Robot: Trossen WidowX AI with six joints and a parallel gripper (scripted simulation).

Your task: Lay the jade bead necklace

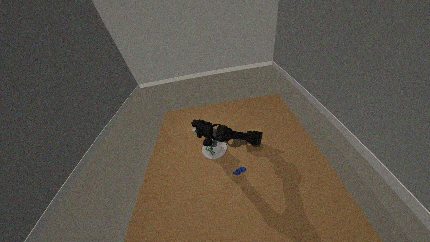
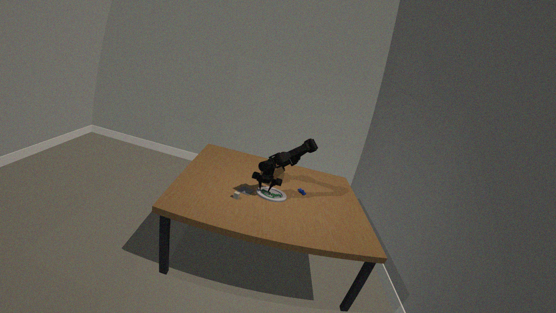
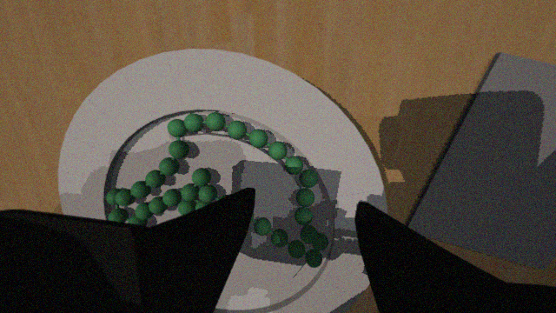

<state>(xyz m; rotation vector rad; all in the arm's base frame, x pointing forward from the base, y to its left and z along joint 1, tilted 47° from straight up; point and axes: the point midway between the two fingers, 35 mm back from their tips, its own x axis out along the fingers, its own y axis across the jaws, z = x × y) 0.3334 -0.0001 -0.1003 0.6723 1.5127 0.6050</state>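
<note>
My gripper tip is now 30 mm past the round bead board, 50 mm to the right of it and 20 mm above it. The rest, counted from my gripper tip: pale block (150 mm ahead, 150 mm to the right, 10 mm below); then flat grey plate (10 mm ahead, 110 mm to the right, 30 mm below).
</note>
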